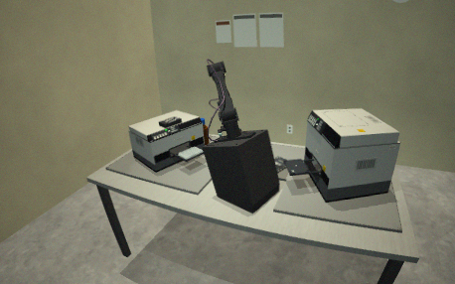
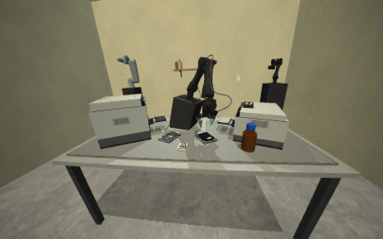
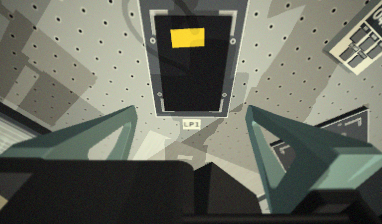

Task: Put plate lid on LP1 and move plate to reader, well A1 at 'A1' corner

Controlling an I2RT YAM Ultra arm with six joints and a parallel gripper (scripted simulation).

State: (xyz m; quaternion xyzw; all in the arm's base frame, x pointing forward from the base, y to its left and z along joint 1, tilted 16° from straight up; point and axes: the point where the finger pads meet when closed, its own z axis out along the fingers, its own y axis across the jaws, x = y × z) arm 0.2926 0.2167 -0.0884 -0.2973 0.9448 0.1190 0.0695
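The pale well plate is 20 cm behind my hand, 16 cm to the left of it and 2 cm below it. The rest, counted from my hand: dark lid: 10 cm below; brown capped bottle: 12 cm ahead, 29 cm to the left; LP1 tag: 9 cm behind, 6 cm to the right, 11 cm below.
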